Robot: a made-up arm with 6 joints. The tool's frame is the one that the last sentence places.
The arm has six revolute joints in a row. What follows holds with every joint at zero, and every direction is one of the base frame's. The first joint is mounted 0.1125 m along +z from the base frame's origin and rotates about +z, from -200 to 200 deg. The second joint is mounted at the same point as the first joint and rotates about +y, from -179.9 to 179.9 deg. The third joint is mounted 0.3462 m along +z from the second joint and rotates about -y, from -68 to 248 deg. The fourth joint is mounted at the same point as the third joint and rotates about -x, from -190 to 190 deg. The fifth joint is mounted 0.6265 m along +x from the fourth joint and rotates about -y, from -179.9 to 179.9 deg. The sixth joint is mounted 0.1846 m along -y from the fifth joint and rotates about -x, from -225 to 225 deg. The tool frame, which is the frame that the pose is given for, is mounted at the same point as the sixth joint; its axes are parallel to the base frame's.
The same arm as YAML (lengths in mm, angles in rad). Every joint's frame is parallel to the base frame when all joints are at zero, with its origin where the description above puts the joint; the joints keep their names.
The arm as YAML. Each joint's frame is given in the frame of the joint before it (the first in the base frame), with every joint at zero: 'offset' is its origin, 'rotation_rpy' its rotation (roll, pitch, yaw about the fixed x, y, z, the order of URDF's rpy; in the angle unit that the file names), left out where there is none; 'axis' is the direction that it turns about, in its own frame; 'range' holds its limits. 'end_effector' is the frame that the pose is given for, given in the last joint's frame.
length_unit: mm
angle_unit: rad
chain:
  - id: joint 1
    offset: [0.0, 0.0, 112.5]
    axis: "+z"
    range: [-3.4907, 3.4907]
  - id: joint 2
    offset: [0.0, 0.0, 0.0]
    axis: "+y"
    range: [-3.1398, 3.1398]
  - id: joint 3
    offset: [0.0, 0.0, 346.2]
    axis: "-y"
    range: [-1.1868, 4.3284]
  - id: joint 4
    offset: [0.0, 0.0, 0.0]
    axis: "-x"
    range: [-3.3161, 3.3161]
  - id: joint 5
    offset: [626.5, 0.0, 0.0]
    axis: "-y"
    range: [-3.1398, 3.1398]
  - id: joint 6
    offset: [0.0, -184.6, 0.0]
    axis: "-x"
    range: [-3.927, 3.927]
end_effector:
  offset: [0.0, 0.0, 0.0]

